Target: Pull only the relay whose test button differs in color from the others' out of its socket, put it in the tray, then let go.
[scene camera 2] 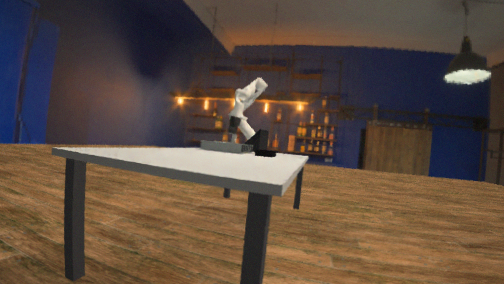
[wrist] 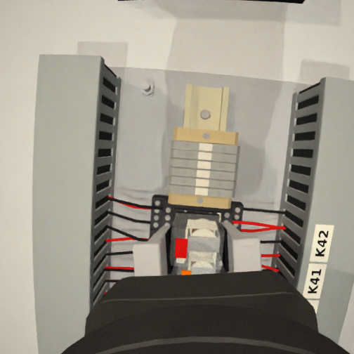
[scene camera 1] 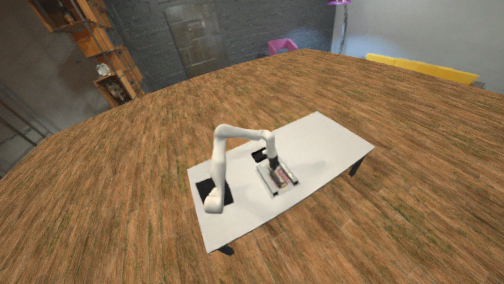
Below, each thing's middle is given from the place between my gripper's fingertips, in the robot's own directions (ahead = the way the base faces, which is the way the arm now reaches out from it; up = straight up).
Now: hand 40 mm to the left of the grey panel [wrist: 259, 109] and 60 mm above it.
